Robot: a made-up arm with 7 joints.
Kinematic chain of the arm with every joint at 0, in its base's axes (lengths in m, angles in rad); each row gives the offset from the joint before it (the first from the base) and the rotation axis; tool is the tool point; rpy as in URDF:
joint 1: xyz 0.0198 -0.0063 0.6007 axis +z
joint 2: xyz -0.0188 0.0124 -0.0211 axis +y
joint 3: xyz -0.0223 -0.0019 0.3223 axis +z
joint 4: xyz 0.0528 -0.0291 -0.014 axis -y
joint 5: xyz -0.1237 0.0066 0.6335 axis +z
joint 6: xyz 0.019 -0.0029 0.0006 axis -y
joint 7: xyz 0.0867 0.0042 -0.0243 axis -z
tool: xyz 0.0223 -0.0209 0.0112 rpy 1.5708 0 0
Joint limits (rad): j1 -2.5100..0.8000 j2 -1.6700..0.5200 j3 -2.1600..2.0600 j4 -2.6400..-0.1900 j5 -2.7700..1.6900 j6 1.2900..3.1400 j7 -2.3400..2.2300
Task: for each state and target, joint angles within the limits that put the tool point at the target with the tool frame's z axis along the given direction. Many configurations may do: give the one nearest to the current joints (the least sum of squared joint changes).
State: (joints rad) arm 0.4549 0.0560 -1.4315 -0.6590 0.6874 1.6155 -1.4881
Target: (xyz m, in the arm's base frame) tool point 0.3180 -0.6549 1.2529 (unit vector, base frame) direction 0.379 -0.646 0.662
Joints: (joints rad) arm 0.7493 -0.2185 -1.6174 -1.2046 0.6347 1.8744 -1.8105
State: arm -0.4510 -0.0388 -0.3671 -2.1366 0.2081 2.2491 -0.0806
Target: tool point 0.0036 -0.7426 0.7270 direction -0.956 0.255 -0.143
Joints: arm -0.8015 -0.0176 -0.6959 -2.0070 0.0896 2.1817 0.2994
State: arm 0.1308 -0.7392 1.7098 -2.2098 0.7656 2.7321 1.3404
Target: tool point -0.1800 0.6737 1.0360 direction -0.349 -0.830 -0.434
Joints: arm 0.3664 -0.4531 1.2200 -1.6285 0.9846 2.0917 1.6980
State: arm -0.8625 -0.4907 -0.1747 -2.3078 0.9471 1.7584 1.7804
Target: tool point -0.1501 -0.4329 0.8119 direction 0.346 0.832 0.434
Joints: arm -1.4447 -1.0077 -0.4618 -2.5972 0.9607 1.7542 2.0090
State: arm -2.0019 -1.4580 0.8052 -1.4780 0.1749 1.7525 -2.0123
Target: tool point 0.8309 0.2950 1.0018 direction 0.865 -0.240 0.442
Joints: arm -2.1179 -1.6304 0.8146 -1.2211 0.0774 1.4287 -1.8245
